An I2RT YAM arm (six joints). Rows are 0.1 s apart.
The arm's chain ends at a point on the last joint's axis. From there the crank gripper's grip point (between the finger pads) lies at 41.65 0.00 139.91 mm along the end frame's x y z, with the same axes.
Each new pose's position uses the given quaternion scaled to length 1; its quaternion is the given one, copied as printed.
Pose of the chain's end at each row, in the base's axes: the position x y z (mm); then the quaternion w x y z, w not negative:
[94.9 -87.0 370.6 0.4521 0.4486 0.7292 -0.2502]
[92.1 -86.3 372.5 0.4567 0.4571 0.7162 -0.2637]
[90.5 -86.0 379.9 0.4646 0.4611 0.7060 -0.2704]
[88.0 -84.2 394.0 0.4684 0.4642 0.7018 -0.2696]
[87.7 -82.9 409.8 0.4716 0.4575 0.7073 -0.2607]
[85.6 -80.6 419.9 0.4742 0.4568 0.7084 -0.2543]
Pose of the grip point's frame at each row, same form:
[147.9 -177.0 268.6 0.4521 0.4486 0.7292 -0.2502]
[143.0 -180.3 273.1 0.4567 0.4571 0.7162 -0.2637]
[141.4 -182.7 283.1 0.4646 0.4611 0.7060 -0.2704]
[139.5 -181.4 298.0 0.4684 0.4642 0.7018 -0.2696]
[142.0 -178.2 313.4 0.4716 0.4575 0.7073 -0.2607]
[141.6 -174.7 323.3 0.4742 0.4568 0.7084 -0.2543]

